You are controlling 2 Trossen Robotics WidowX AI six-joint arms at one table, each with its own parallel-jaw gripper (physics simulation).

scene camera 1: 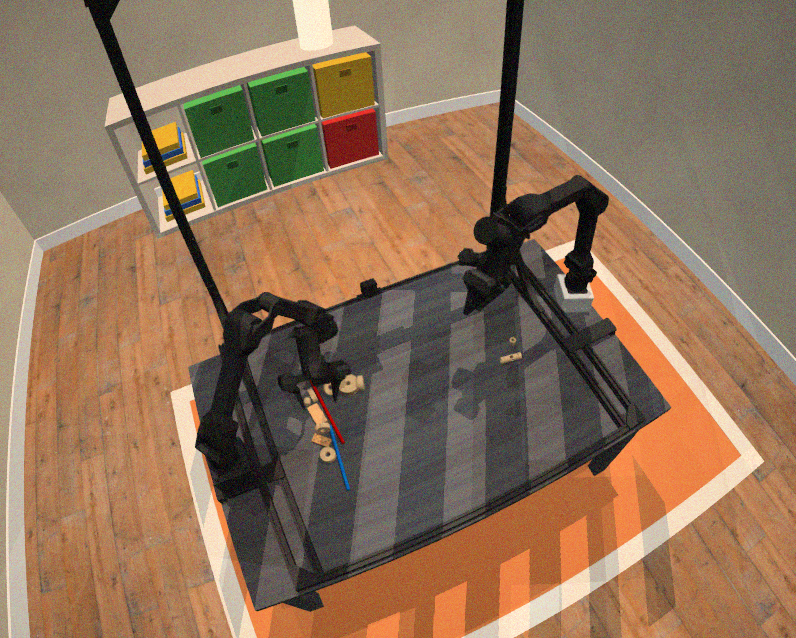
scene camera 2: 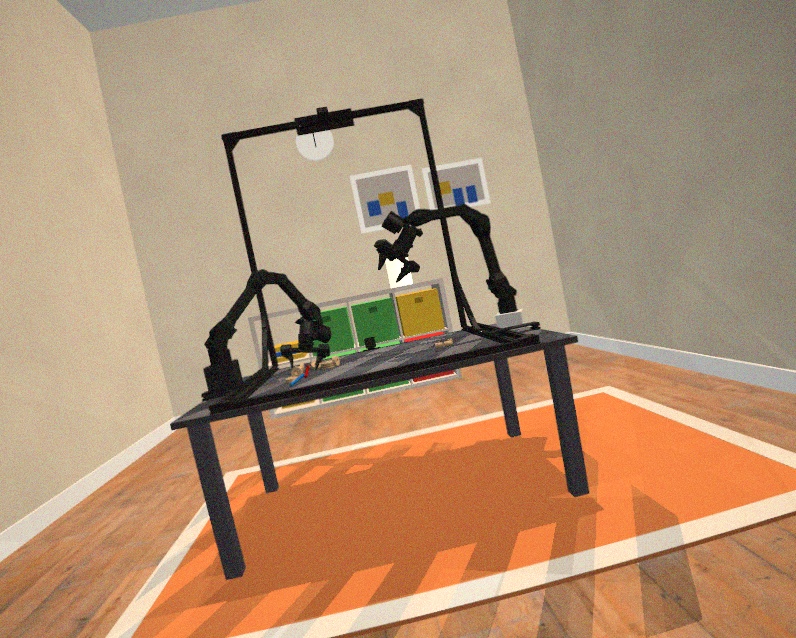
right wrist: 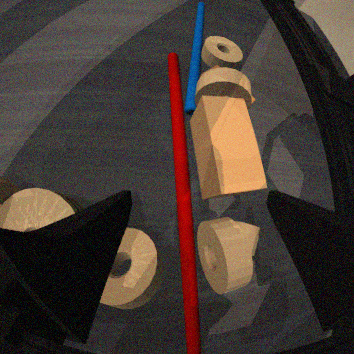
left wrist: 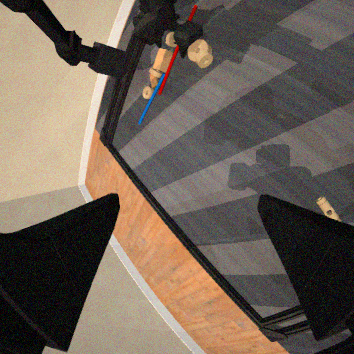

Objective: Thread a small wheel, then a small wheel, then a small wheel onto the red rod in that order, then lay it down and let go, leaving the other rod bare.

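Seen in the pictures: left gripper, fingertip midpoint: (scene camera 1: 471, 312) (scene camera 2: 387, 276) (left wrist: 190, 201); right gripper, fingertip midpoint: (scene camera 1: 319, 405) (scene camera 2: 304, 369) (right wrist: 201, 197) (left wrist: 170, 51); left arm's base, link origin: (scene camera 1: 575, 285) (scene camera 2: 508, 311); right arm's base, link origin: (scene camera 1: 226, 460) (scene camera 2: 221, 363) (left wrist: 94, 55).
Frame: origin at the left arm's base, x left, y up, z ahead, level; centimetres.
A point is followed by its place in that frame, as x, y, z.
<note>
The red rod (scene camera 1: 330, 417) {37.3, -5.8, 72.6} (left wrist: 169, 71) {38.0, -6.1, 71.8} (right wrist: 182, 175) {34.6, -5.8, 74.0} lies on the table, with no wheel on the stretch that shows. The blue rod (scene camera 1: 340, 461) {49.8, -5.8, 69.4} (left wrist: 151, 101) {48.2, -6.2, 69.5} (right wrist: 195, 60) {44.7, -5.8, 71.1} lies bare beyond its end. In the right wrist view, a small wheel (right wrist: 233, 54) {47.8, -5.4, 73.9} lies by the blue rod, another wheel (right wrist: 223, 79) {40.3, -2.9, 73.7} behind the block, one wheel (right wrist: 220, 257) {31.1, -3.3, 76.9} on edge right of the red rod, and one (right wrist: 145, 260) {29.6, -4.1, 73.9} left of it, partly hidden by a finger. My right gripper (scene camera 2: 304, 366) {33.8, -5.4, 75.5} (right wrist: 201, 197) {33.8, -5.4, 75.5} is open above the red rod. My left gripper (scene camera 2: 390, 273) {26.9, 22.9, 37.2} (left wrist: 190, 201) {26.9, 22.9, 37.2} is open, raised and empty.
A wooden block (scene camera 1: 315, 414) {37.4, -3.7, 76.2} (right wrist: 240, 150) {36.8, -3.7, 76.3} lies right of the red rod in the right wrist view. A larger wheel (scene camera 1: 348, 383) {26.8, -6.1, 68.2} (right wrist: 37, 206) {29.4, -4.6, 67.6} lies to the left there. A holed wooden bar (scene camera 1: 510, 357) {20.6, -6.1, 23.3} (left wrist: 327, 207) {20.9, -4.9, 24.3} and a tiny ring (scene camera 1: 512, 339) {15.0, -5.4, 22.0} lie across the table.
</note>
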